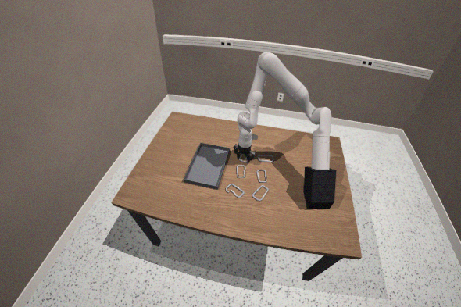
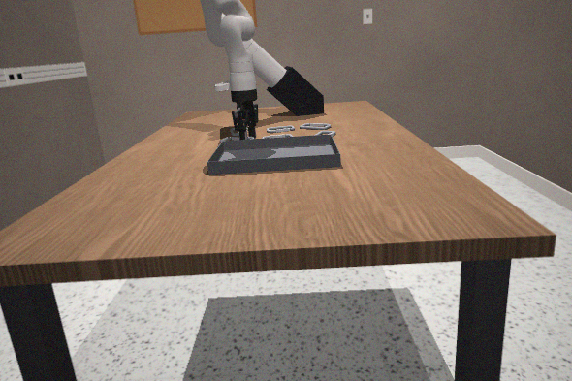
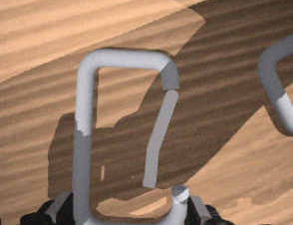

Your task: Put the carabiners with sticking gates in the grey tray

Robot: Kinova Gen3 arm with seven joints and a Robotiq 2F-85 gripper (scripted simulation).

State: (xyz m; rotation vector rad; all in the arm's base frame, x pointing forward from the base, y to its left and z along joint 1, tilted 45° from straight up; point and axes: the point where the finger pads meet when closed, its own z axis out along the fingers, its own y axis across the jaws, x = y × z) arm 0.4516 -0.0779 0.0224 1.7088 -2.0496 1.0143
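My hand is 200 mm short of the grey tray, 100 mm to the right of it and 10 mm above it. Also, from my hand: carabiner gate (170 mm behind, 200 mm to the left, 10 mm below).
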